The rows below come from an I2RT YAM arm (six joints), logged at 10 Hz.
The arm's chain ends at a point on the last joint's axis. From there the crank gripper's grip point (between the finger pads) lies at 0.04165 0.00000 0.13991 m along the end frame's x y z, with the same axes.
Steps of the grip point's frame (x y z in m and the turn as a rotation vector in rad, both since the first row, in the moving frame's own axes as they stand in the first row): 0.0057 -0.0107 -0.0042 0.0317 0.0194 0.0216; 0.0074 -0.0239 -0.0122 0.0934 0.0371 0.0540; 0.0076 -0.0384 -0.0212 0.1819 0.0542 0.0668; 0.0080 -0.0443 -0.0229 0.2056 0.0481 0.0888; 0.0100 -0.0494 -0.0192 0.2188 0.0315 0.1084; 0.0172 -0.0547 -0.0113 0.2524 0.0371 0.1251; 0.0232 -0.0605 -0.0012 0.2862 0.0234 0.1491; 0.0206 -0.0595 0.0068 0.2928 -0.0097 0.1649; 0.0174 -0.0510 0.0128 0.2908 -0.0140 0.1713
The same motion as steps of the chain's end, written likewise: 0.0030 -0.0072 -0.0033 0.0317 0.0194 0.0216; 0.0020 -0.0133 -0.0101 0.0934 0.0371 0.0540; -0.0006 -0.0163 -0.0167 0.1819 0.0542 0.0668; 0.0003 -0.0200 -0.0182 0.2056 0.0481 0.0888; 0.0043 -0.0239 -0.0150 0.2188 0.0315 0.1084; 0.0102 -0.0255 -0.0059 0.2524 0.0371 0.1251; 0.0175 -0.0276 0.0046 0.2862 0.0234 0.1491; 0.0191 -0.0259 0.0114 0.2928 -0.0097 0.1649; 0.0165 -0.0178 0.0171 0.2908 -0.0140 0.1713
